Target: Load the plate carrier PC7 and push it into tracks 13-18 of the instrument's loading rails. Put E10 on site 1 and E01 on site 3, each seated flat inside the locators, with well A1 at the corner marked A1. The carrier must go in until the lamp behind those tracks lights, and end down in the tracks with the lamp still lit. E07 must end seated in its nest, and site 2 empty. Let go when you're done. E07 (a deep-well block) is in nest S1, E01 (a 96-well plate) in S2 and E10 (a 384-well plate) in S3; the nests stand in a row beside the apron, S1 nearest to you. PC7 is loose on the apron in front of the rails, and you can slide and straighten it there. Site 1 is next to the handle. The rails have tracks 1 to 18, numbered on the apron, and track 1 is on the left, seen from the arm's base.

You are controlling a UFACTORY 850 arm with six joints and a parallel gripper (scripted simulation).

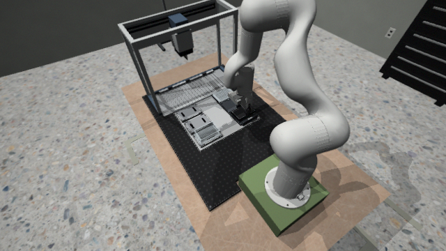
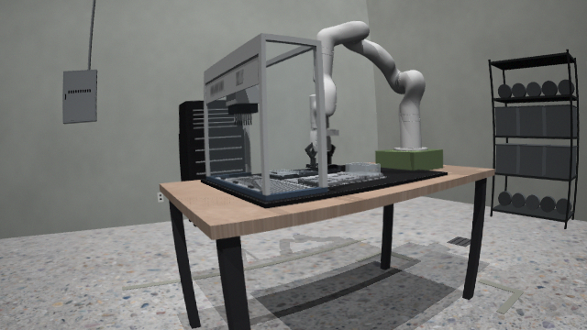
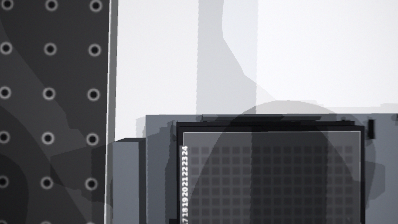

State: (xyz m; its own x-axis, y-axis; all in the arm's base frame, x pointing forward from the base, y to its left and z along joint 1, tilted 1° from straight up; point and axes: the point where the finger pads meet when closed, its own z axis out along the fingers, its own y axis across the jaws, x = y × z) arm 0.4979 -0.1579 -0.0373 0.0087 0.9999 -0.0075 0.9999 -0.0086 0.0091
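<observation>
The dark plate carrier PC7 lies 100 mm ahead of my hand and 30 mm below it. From my hand the other things lie so: deep-well block E07: 260 mm to the left, 10 mm below, 10 mm behind; then 96-well plate E01: 210 mm ahead, 20 mm below; then dark 384-well plate E10: 10 mm below.
</observation>
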